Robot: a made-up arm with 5 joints.
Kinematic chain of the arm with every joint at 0, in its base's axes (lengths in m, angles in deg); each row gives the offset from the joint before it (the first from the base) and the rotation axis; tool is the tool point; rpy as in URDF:
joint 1: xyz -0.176 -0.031 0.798 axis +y
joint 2: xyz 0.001 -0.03 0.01 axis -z
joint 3: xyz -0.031 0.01 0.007 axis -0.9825 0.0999 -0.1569
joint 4: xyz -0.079 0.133 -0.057 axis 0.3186 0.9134 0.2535
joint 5: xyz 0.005 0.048 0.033 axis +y
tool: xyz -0.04 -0.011 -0.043 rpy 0 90 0
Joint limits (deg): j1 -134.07..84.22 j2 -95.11..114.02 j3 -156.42..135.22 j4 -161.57..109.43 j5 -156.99..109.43
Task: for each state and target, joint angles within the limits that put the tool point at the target. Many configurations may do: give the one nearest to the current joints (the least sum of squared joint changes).
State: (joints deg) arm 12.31 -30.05 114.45 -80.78 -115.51
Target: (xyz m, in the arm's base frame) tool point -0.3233 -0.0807 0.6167
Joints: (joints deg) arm 5.52 -18.09 91.29 -110.27 -156.99
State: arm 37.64 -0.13 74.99 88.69 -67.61
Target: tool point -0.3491 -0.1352 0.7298
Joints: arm 31.84 -22.06 101.26 102.68 -43.09
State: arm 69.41 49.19 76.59 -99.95 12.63
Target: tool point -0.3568 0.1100 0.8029
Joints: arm 82.14 45.79 44.10 -71.65 57.82
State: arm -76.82 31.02 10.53 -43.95 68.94
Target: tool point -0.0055 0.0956 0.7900
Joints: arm -95.96 41.15 37.13 -72.64 32.41
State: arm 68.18 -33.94 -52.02 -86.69 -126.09
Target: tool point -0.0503 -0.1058 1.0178
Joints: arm 77.71 -42.79 -63.14 -102.32 -149.25
